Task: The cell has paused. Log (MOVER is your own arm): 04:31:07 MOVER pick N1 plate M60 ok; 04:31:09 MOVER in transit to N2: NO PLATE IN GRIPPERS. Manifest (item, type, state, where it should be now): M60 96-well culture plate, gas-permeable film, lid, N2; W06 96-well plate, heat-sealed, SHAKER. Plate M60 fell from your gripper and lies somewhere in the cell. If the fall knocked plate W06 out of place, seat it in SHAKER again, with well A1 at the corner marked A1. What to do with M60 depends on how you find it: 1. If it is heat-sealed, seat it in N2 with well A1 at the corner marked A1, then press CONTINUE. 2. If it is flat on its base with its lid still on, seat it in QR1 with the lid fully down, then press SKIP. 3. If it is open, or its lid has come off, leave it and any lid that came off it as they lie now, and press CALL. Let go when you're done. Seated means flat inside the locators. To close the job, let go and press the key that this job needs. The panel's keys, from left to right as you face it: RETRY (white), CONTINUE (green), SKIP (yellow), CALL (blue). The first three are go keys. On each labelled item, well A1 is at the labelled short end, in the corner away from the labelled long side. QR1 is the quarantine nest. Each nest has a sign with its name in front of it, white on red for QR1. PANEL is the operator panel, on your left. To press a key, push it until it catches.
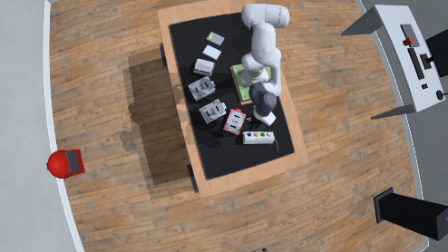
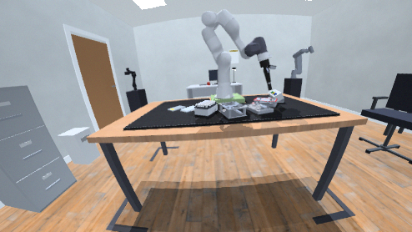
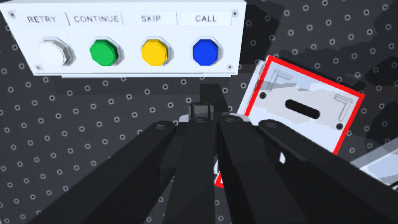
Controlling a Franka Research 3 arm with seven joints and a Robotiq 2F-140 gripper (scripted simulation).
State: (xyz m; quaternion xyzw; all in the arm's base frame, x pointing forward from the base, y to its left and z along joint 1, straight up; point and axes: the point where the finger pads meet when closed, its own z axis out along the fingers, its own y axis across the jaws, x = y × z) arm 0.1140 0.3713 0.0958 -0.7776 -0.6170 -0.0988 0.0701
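My gripper is now 10 mm short of the blue call key, 50 mm to the right of it and 70 mm above it. Round my hand: yellow skip key 40 mm behind, 60 mm to the left, 70 mm below; QR1 nest 80 mm ahead, 70 mm to the right, 100 mm below; green continue key 90 mm behind, 70 mm to the left, 70 mm below.
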